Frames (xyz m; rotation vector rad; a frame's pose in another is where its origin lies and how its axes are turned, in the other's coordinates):
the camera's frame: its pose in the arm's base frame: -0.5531 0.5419 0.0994 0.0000 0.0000 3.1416
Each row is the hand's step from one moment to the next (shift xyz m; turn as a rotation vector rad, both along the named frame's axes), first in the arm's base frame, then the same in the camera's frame.
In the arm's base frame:
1: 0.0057 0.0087 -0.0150 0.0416 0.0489 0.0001
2: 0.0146 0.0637 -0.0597 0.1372 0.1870 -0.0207
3: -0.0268 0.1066 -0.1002 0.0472 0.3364 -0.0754
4: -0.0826 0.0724 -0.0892 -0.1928 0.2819 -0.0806
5: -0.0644 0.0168 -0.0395 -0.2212 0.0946 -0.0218
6: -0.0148 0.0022 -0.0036 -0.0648 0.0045 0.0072
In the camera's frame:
1: -0.0057 -0.0087 -0.0150 -0.0416 -0.0489 0.0001
2: -0.0146 -0.0637 -0.0597 -0.1372 -0.1870 -0.0207
3: 0.0268 -0.1066 -0.1002 -0.0472 -0.3364 -0.0754
4: 0.0826 -0.0724 -0.0892 0.1928 -0.2819 -0.0806
5: 0.0644 -0.0168 -0.0395 0.2212 -0.0946 -0.0218
6: 0.0148 -0.0022 -0.0036 0.0648 -0.0045 0.0072

